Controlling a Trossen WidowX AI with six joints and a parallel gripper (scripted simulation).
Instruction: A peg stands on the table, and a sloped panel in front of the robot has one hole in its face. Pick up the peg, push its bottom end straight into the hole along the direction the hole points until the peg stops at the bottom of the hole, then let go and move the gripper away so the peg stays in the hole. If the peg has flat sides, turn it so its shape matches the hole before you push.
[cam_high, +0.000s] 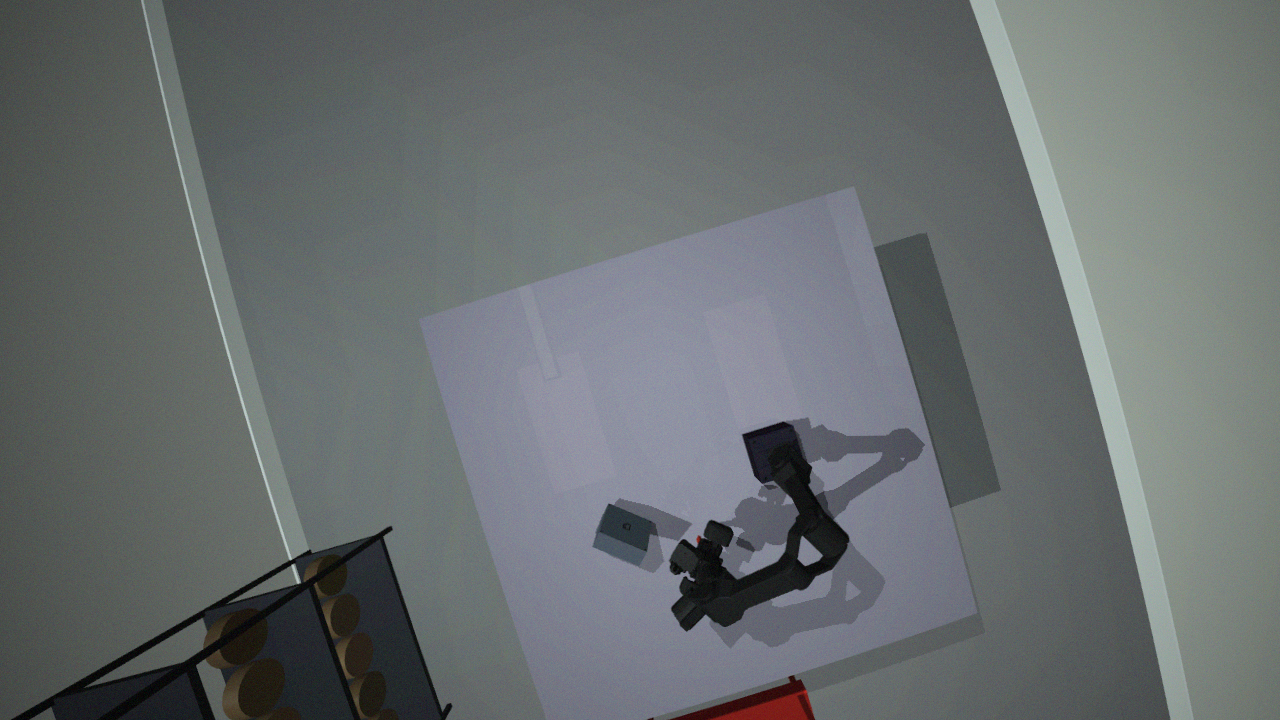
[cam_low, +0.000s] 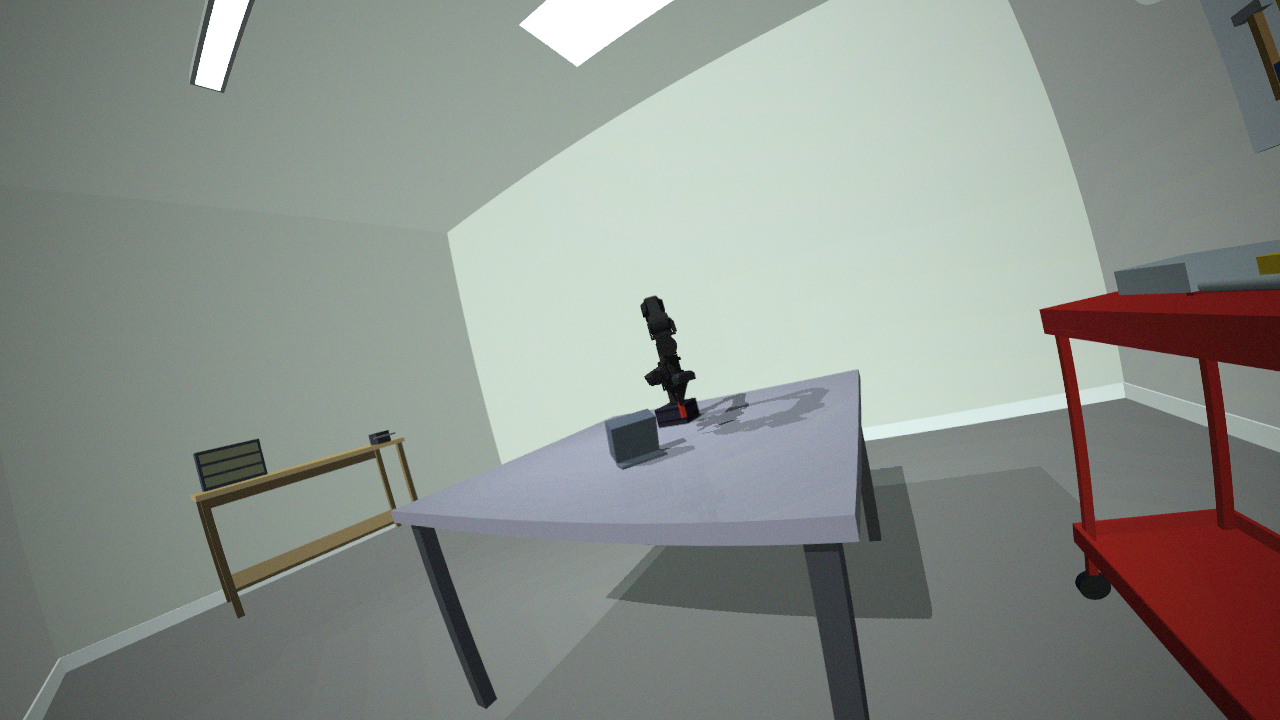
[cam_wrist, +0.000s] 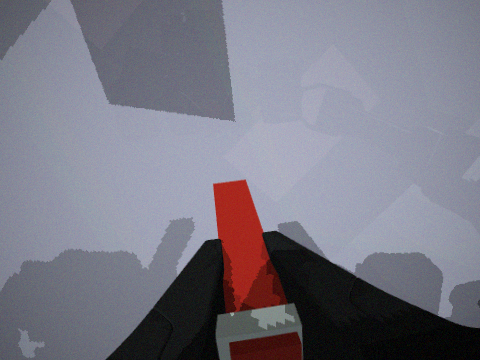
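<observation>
Now: the panel block 180 mm ahead of my gripper tip, 100 mm to the right of it and 30 mm below it. From my gripper tip the other things lie so: red square-sided peg (20 mm above).
</observation>
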